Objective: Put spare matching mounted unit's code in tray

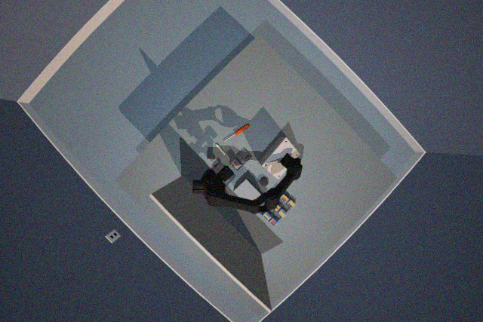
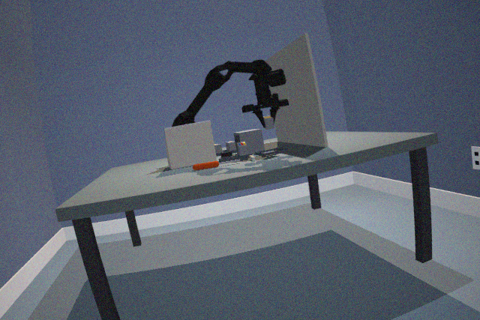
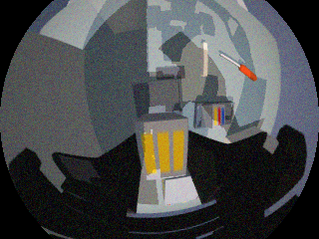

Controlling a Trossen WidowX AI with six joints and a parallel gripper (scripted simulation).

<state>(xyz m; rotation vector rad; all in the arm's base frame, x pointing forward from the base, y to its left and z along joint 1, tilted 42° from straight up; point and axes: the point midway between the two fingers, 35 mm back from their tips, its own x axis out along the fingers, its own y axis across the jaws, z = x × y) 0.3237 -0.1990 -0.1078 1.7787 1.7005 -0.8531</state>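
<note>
The flat dark tray is 10 cm below my gripper tip, 1 cm to the left of it and 1 cm behind it. Round my gripper tip: tall grey panel (19 cm ahead, 17 cm to the left, 12 cm above); grey mounted unit (20 cm to the left, 6 cm below, 4 cm behind); small white stick (12 cm behind, 10 cm to the right, 10 cm below).
</note>
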